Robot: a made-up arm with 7 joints.
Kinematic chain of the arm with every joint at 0, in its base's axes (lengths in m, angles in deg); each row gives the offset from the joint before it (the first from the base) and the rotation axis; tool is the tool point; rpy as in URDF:
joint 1: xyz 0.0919 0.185 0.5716 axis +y
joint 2: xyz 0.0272 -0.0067 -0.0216 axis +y
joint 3: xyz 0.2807 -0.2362 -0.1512 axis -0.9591 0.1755 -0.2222
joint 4: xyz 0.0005 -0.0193 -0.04 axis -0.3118 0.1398 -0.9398
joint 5: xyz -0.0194 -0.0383 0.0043 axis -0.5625 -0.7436 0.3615
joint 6: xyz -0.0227 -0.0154 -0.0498 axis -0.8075 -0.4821 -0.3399
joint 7: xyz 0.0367 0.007 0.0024 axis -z
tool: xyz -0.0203 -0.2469 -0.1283 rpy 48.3 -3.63 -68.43
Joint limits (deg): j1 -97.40..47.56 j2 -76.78..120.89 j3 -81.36..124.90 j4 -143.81..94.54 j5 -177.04..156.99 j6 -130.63..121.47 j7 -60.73..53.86
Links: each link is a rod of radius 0.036 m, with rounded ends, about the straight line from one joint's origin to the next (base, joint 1, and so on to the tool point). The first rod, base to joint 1, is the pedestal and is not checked.
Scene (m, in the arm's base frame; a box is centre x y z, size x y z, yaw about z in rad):
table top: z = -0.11
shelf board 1: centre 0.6 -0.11 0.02 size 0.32 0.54 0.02 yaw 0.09
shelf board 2: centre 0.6 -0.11 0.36 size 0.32 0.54 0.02 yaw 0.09
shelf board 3: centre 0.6 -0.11 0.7 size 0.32 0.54 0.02 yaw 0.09
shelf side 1: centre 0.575 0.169 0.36 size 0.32 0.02 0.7 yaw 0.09
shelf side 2: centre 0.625 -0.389 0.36 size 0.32 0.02 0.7 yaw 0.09
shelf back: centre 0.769 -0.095 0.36 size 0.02 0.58 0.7 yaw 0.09
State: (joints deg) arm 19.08 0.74 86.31 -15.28 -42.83 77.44 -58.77
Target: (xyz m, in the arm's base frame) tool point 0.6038 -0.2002 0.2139
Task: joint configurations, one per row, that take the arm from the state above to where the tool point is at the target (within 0.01 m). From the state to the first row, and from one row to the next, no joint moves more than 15 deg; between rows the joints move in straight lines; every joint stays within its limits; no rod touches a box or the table.
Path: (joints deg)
1: 17.37 1.44 73.06 -9.42 -37.73 84.78 -55.37
2: 15.66 2.15 59.82 -3.57 -32.64 92.12 -51.97
3: 13.94 2.85 46.57 2.29 -27.54 99.46 -48.57
4: 12.23 3.56 33.33 8.14 -22.45 106.79 -45.16
5: 10.52 4.26 20.08 14.00 -17.35 114.13 -41.76
6: 8.81 4.97 6.84 19.85 -12.26 121.47 -38.36
7: 15.38 8.61 15.74 7.49 -13.35 114.09 -37.55
8: 21.96 12.25 24.64 -4.88 -14.44 106.71 -36.73
9: 28.53 15.89 33.53 -17.24 -15.53 99.33 -35.91
10: 35.10 19.52 42.43 -29.61 -16.62 91.96 -35.10
11: 41.68 23.16 51.33 -41.97 -17.71 84.58 -34.28
12: 28.01 11.96 53.15 -56.89 -21.29 72.29 -47.51
13: 14.34 0.75 54.97 -71.81 -24.87 60.00 -60.73

